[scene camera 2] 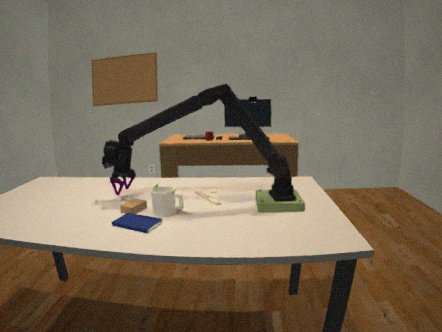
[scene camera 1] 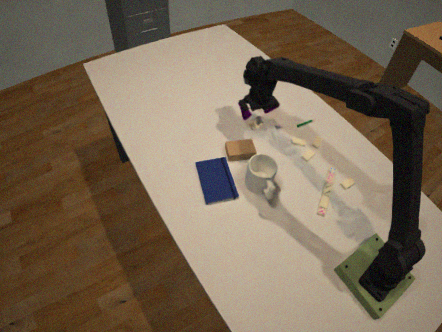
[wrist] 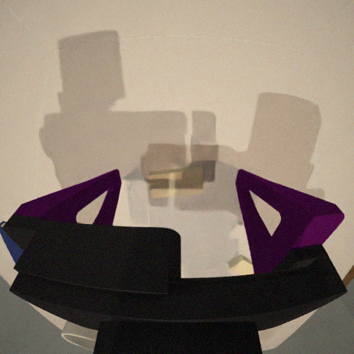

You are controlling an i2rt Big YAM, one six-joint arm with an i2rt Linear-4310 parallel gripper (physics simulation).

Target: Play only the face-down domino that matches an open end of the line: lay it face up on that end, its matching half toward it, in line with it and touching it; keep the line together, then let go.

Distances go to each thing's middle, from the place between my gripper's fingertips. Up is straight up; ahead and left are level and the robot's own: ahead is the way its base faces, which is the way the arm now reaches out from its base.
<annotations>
My hand is 23 cm past the grey-white mug (scene camera 1: 261, 171), 19 cm to the right of it and 2 cm below it. The rest, counted from my hand: blue notebook (scene camera 1: 217, 183): 29 cm to the left, 12 cm behind, 3 cm below.
</annotations>
